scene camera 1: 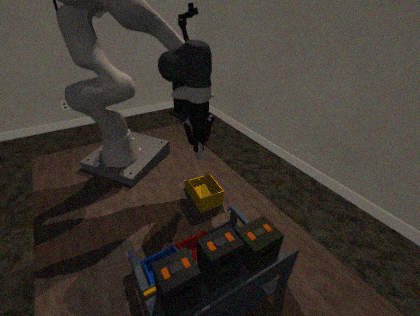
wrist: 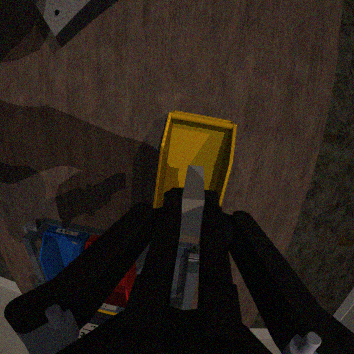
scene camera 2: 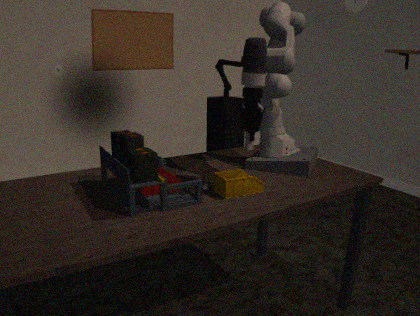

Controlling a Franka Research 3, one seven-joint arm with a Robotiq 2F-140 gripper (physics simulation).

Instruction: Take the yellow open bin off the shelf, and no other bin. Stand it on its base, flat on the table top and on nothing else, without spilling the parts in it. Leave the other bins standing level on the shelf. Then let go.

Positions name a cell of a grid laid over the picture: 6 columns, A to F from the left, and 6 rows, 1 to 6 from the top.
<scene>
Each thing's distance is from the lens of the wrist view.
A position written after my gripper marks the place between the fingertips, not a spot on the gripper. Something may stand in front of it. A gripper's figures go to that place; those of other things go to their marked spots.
my gripper (wrist: D4): 21 cm
yellow open bin (wrist: D3): 36 cm
blue bin (wrist: A5): 61 cm
The marked spots on the yellow open bin and the blue bin are 43 cm apart.
</scene>
